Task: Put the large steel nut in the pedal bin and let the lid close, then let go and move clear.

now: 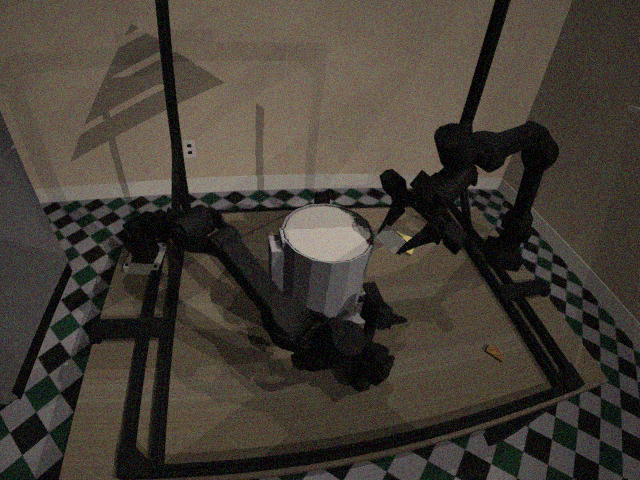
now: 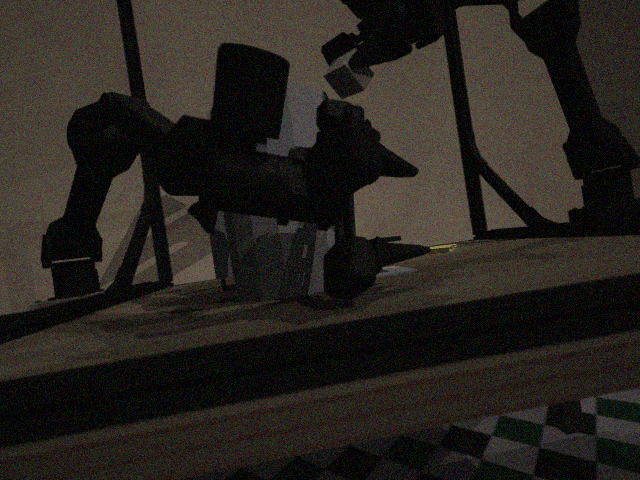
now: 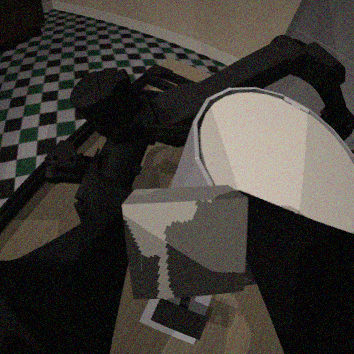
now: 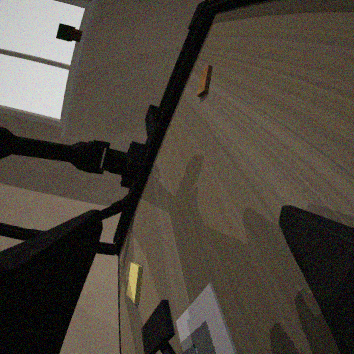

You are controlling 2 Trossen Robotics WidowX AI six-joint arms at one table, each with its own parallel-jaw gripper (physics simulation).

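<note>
The pedal bin [image 1: 323,281] [image 2: 285,267] is a grey drum in the middle of the table. Its white lid [image 1: 325,233] [image 3: 274,151] lies over the top, with a thin dark gap at its right edge. My left gripper [image 1: 395,236] [image 2: 347,67] hangs in the air just right of the bin's rim, shut on the large steel nut [image 1: 390,239] [image 2: 344,78] [image 3: 186,242], a grey block. My right gripper [image 1: 385,311] [image 2: 409,210] is open and empty. It is turned on its side, low at the bin's front foot, with its lower finger near the table. The pedal is hidden in shadow.
A small orange block [image 1: 493,352] [image 4: 204,81] lies near the table's right edge. A yellow piece [image 1: 408,236] [image 4: 133,281] lies on the table under the left gripper. Black frame posts [image 1: 170,119] [image 1: 485,62] rise at both back corners, and black rails run along the table edges.
</note>
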